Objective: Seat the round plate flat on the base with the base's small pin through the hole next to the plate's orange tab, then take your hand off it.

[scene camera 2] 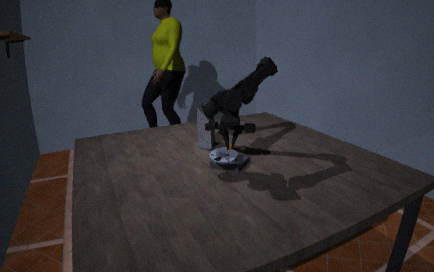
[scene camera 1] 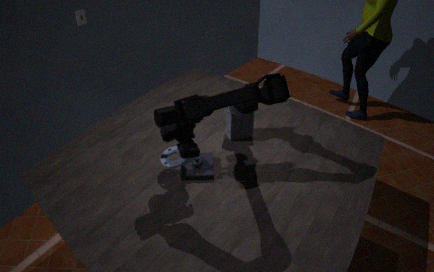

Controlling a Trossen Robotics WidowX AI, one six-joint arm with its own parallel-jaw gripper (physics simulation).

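Where they show: gripper, between the fingertips: (scene camera 2: 230, 149); arm's base, origin of its link: (scene camera 2: 206, 112) (scene camera 1: 242, 103).
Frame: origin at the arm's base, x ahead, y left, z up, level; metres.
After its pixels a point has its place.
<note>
The round pale plate (scene camera 1: 173, 163) (scene camera 2: 227, 160) is held by its orange tab (scene camera 2: 230, 147) @[x 0.324, y 0.002, z -0.069 m]. My gripper (scene camera 1: 189, 150) @[x 0.325, y -0.001, z -0.076 m] (scene camera 2: 229, 146) @[x 0.325, y -0.001, z -0.076 m] is shut on the plate at that tab. The square dark base (scene camera 1: 207, 170) @[x 0.275, y 0.071, z -0.137 m] (scene camera 2: 243, 161) @[x 0.319, y 0.059, z -0.138 m] lies on the table. In the scene camera 1 view the plate is off to the left of the base, its right edge near the base's left edge, and the raised middle of the base shows uncovered. In the scene camera 2 view the plate overlaps the base's left part and looks raised. The small pin and the tab's hole are too small to make out.
An upright grey block (scene camera 1: 240, 126) @[x 0.028, y 0.020, z -0.092 m] (scene camera 2: 204, 136) @[x 0.053, y -0.028, z -0.101 m] stands on the wooden table (scene camera 1: 120, 130) @[x 0.369, y -0.435, z -0.161 m] (scene camera 2: 150, 200) @[x 0.475, y -0.332, z -0.161 m] behind the base, below the arm. A person in a yellow top (scene camera 1: 378, 20) (scene camera 2: 167, 45) stands beyond the table. The arm casts dark shadows across the table.
</note>
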